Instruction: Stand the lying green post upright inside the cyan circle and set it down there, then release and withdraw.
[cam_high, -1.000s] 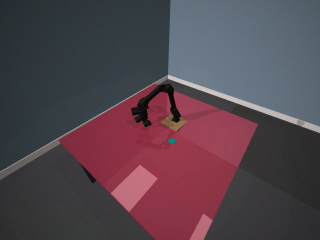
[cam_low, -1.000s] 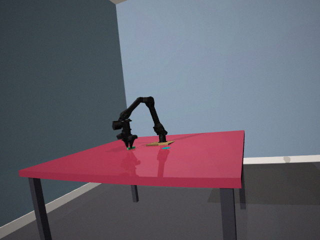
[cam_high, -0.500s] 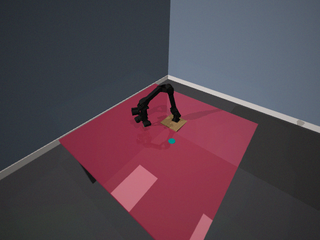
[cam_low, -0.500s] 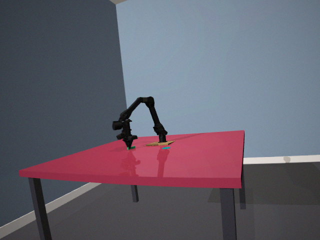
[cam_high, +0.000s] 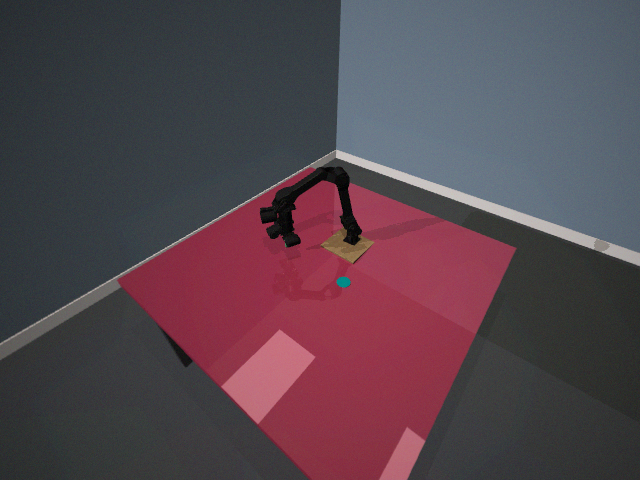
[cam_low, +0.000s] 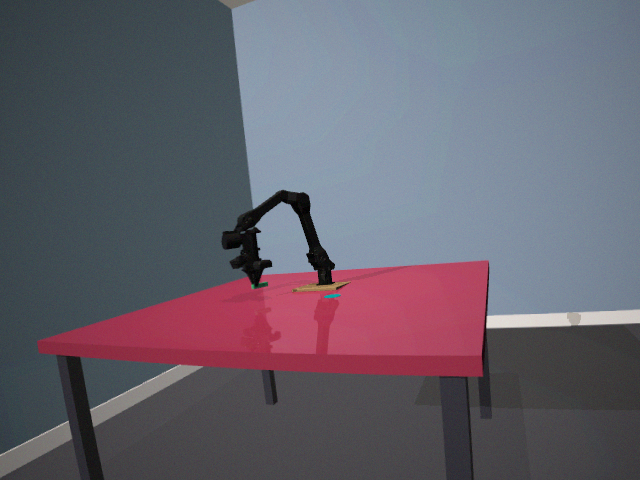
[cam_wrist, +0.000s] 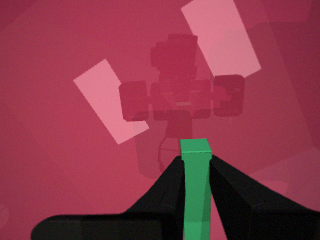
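The cyan circle is 310 mm to the left of my gripper tip, 50 mm below it and 10 mm ahead of it. The rest, counted from my gripper tip: green post: 20 mm behind, 10 mm to the left.
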